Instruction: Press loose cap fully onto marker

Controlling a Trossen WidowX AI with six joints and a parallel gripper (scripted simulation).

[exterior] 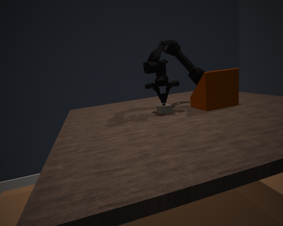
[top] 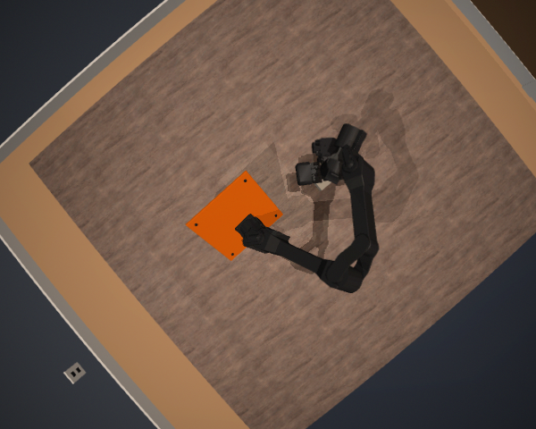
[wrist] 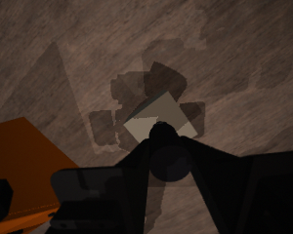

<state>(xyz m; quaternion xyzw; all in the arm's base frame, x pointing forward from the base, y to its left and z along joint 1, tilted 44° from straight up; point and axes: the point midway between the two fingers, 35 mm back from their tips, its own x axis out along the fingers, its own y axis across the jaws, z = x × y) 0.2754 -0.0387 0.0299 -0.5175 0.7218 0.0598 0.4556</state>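
The dark cap is 10 mm above my gripper tip. Round my gripper tip: pale holder block (50 mm below).
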